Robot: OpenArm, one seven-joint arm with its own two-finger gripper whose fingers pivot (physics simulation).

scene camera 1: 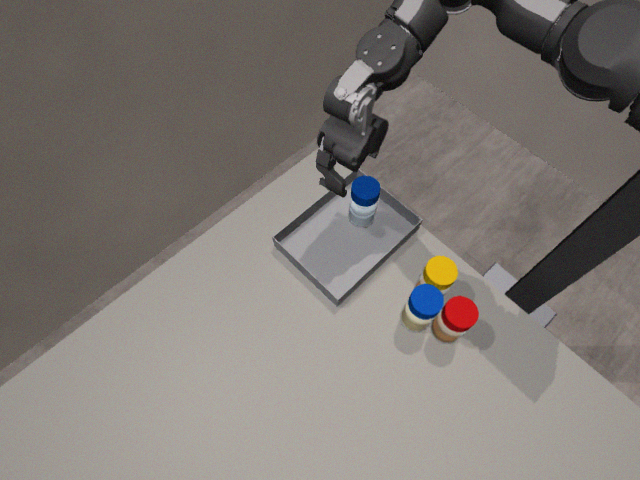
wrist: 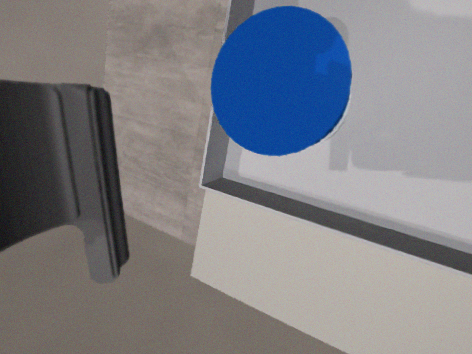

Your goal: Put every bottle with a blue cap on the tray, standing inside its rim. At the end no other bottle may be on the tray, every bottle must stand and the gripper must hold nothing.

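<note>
A clear bottle with a dark blue cap (scene camera 1: 363, 202) (wrist: 281, 81) stands upright inside the rim of the grey tray (scene camera 1: 308, 271) (wrist: 340, 218), near its back corner. A second blue-capped bottle (scene camera 1: 423, 305), with pale yellow contents, stands on the table to the right of the tray. A yellow-capped bottle (scene camera 1: 439, 273) stands just behind it, and a red-capped bottle (scene camera 1: 455, 318) stands close on its right. My gripper (scene camera 1: 347, 186) is open and empty, above the tray's back corner, beside and above the dark blue cap. One finger shows at the left of the wrist view.
The pale table (scene camera 1: 206, 361) (wrist: 280, 270) carries the tray and bottles. Its back edge lies close behind the tray. A dark post (scene camera 1: 578, 248) stands beyond the table's right edge. The three bottles beside the tray stand tightly grouped near that edge.
</note>
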